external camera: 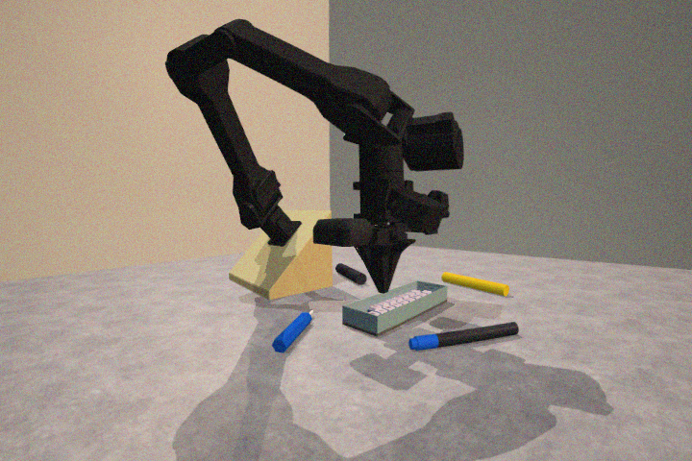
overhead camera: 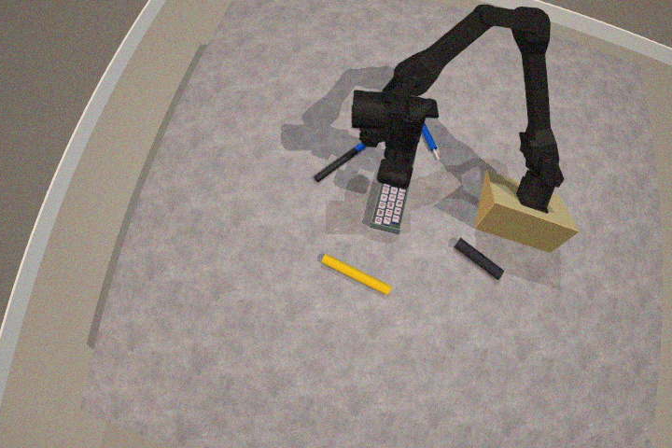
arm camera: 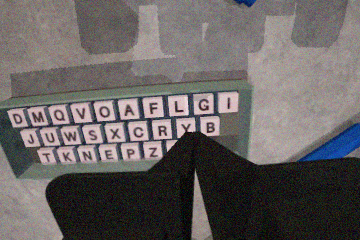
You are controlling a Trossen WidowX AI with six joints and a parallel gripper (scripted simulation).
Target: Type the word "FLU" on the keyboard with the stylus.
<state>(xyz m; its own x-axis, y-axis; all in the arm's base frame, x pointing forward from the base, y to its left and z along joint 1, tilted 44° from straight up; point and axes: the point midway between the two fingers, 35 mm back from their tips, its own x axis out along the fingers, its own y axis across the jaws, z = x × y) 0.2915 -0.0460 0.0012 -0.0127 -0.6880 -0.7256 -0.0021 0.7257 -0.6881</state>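
Now: the blue stylus 90 mm to the right of my gripper tip, 60 mm behind it and 40 mm below it. Also, from my gripper tip: yellow stick 250 mm to the left, 30 mm below, 20 mm ahead; blue-capped pen 100 mm ahead, 40 mm below, 10 mm to the right; grey stylus tip 80 mm behind, 60 mm to the right, 40 mm below.
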